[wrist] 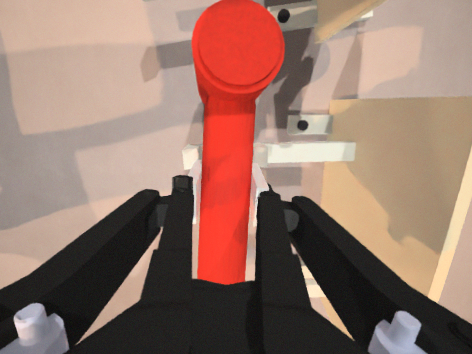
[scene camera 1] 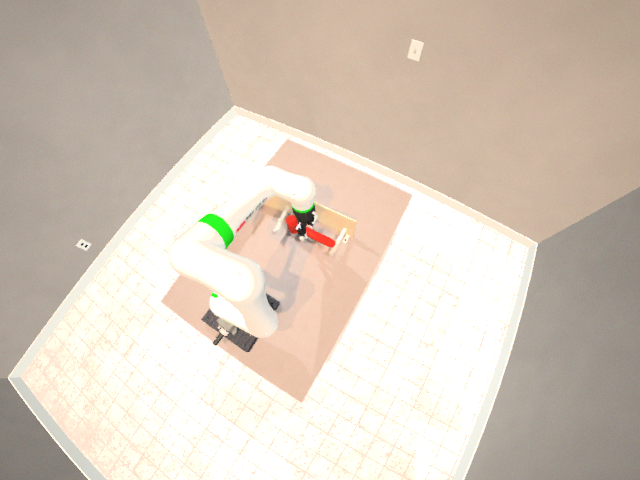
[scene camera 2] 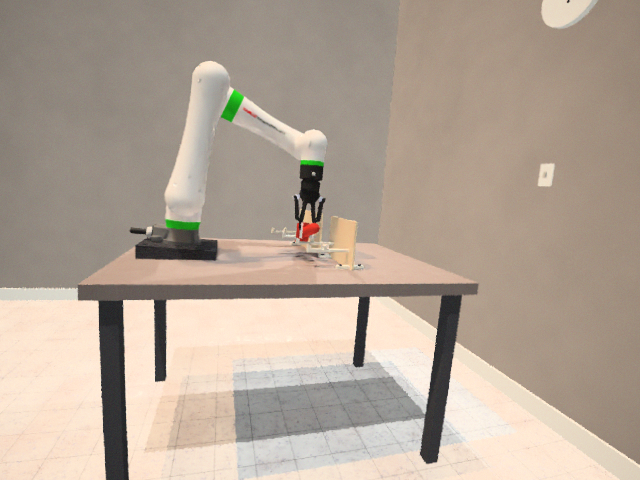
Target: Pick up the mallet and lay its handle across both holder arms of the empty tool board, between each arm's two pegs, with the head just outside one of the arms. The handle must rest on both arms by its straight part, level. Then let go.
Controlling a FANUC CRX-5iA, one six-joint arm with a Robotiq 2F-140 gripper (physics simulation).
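Places are measured from the arm's base along level axes (x ahead, y left, z up), in metres.
Pixels of known places: gripper, fingertip midpoint: (wrist: 226, 176) (scene camera 1: 307, 233) (scene camera 2: 306, 238); arm's base at its link origin: (scene camera 2: 181, 242).
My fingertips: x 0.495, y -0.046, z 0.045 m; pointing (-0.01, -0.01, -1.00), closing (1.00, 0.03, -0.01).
Ahead of a thing's pixels: the offset from my fingertips to its middle.
The red mallet has its head (scene camera 1: 292, 224) (scene camera 2: 309, 230) (wrist: 239, 45) at one end and its straight handle (scene camera 1: 321, 237) (wrist: 227, 150) reaching to the right in scene view 1. My gripper (scene camera 1: 303, 230) (scene camera 2: 308, 222) (wrist: 226, 176) is shut on the handle, near the head. The handle crosses above one holder arm (wrist: 310, 152) of a pale wooden tool board @[dx +0.081, dy -0.059, dz +0.003 m] (scene camera 1: 336, 219) (scene camera 2: 343, 240) (wrist: 390, 175), with the head outside that arm. The handle's far end is at the other arm (scene camera 1: 338, 241). Whether the handle touches either arm is unclear. My fingers hide the pegs partly.
A second wooden board @[dx +0.005, dy +0.253, dz +0.006 m] (scene camera 1: 272, 204) (wrist: 345, 15) stands beside the first, past the mallet head, with a pale arm (scene camera 1: 280, 220) sticking out. Both boards stand on the brown table (scene camera 1: 330, 310) (scene camera 2: 279, 290). The robot's dark base plate (scene camera 1: 242, 339) (scene camera 2: 176, 251) is at the opposite side.
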